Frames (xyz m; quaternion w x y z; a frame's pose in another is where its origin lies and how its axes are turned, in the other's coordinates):
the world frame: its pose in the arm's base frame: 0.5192 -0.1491 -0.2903 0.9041 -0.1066 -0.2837 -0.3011
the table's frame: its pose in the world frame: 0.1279 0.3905 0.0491 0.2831 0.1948 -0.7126 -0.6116
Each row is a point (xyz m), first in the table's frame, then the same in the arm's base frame.
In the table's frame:
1: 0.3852 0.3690 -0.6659
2: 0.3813 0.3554 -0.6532
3: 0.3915 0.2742 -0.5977
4: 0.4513 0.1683 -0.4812
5: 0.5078 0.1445 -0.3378
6: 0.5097 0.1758 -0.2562
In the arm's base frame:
1: 0.2903 -0.3251 0.3190
2: 0.2990 -0.3200 0.3029
3: 0.3172 -0.3093 0.2063
4: 0.3000 -0.2595 0.0463
5: 0.2644 -0.1477 -0.0564
6: 0.2601 -0.0612 -0.0684

